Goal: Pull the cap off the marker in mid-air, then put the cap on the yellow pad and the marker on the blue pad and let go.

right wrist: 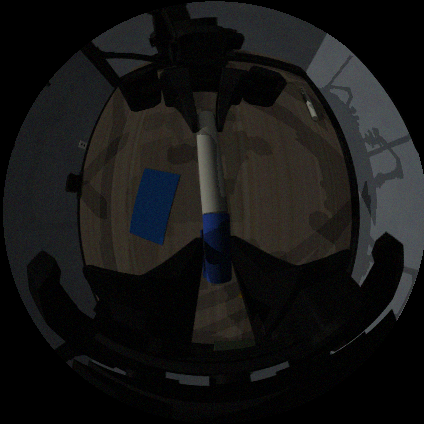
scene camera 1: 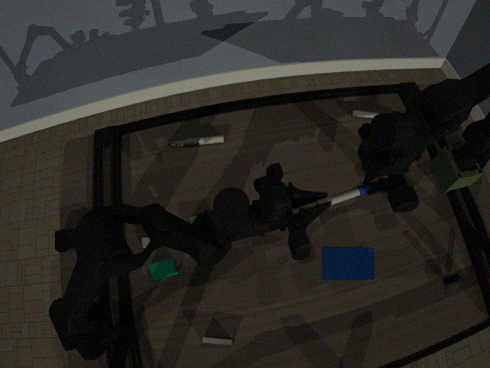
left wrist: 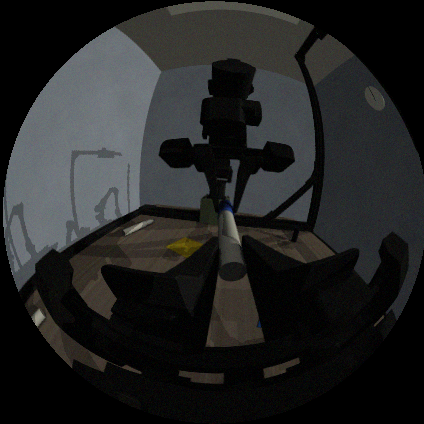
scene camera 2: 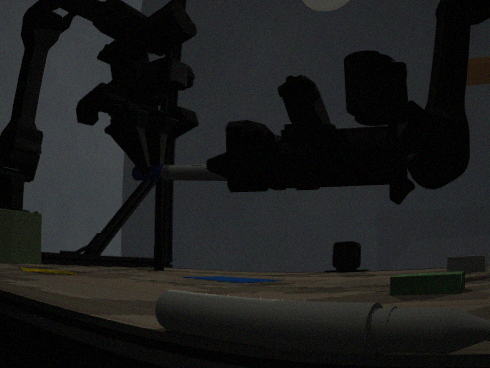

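Where they show: left gripper, fingertip midpoint: (right wrist: pixel 207 129) (scene camera 1: pixel 329 199) (left wrist: pixel 229 241) (scene camera 2: pixel 212 165); right gripper, fingertip midpoint: (right wrist: pixel 215 242) (scene camera 1: pixel 366 189) (left wrist: pixel 225 212) (scene camera 2: pixel 152 174); left arm's base, link origin: (right wrist: pixel 165 51) (scene camera 1: pixel 84 329); right arm's base, link origin: (scene camera 1: pixel 464 160) (scene camera 2: pixel 8 211).
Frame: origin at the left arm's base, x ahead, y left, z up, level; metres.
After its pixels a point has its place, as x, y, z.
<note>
The marker's white body (scene camera 1: pixel 346 196) @[0.564, -0.225, 0.082] (scene camera 2: pixel 192 173) @[0.560, -0.206, 0.071] (left wrist: pixel 229 225) @[0.558, -0.216, 0.083] (right wrist: pixel 212 175) @[0.573, -0.223, 0.084] is level in mid-air, with the blue cap (scene camera 1: pixel 364 190) @[0.599, -0.248, 0.085] (scene camera 2: pixel 146 173) (left wrist: pixel 226 206) @[0.601, -0.245, 0.087] (right wrist: pixel 216 225) @[0.600, -0.242, 0.087] on its end. My right gripper (right wrist: pixel 215 242) @[0.610, -0.251, 0.077] is shut on the cap. My left gripper (scene camera 1: pixel 328 199) @[0.538, -0.201, 0.080] (left wrist: pixel 229 241) @[0.538, -0.201, 0.080] (right wrist: pixel 207 129) @[0.538, -0.201, 0.080] is shut on the white body near its other end. The blue pad (scene camera 1: pixel 348 263) @[0.507, -0.318, -0.053] (scene camera 2: pixel 230 279) @[0.509, -0.310, -0.053] (right wrist: pixel 156 206) @[0.518, -0.313, -0.053] lies flat below, toward the bottom in scene camera 1. The yellow pad (scene camera 2: pixel 48 271) @[0.749, -0.245, -0.053] (left wrist: pixel 185 246) @[0.753, -0.253, -0.053] is mostly hidden by my right arm in scene camera 1.
A green block (scene camera 1: pixel 162 269) (scene camera 2: pixel 427 283) lies near my left arm. A pale green box (scene camera 1: pixel 450 172) @[0.853, -0.416, 0.016] (scene camera 2: pixel 20 235) @[0.863, -0.404, -0.006] stands near my right arm. White pens (scene camera 1: pixel 212 140) @[0.538, 0.122, -0.038] (scene camera 1: pixel 364 114) @[0.880, -0.126, -0.037] lie near the upper table edge. A pale block (scene camera 1: pixel 217 341) @[0.191, -0.213, -0.032] lies at the bottom. A dark frame borders the table.
</note>
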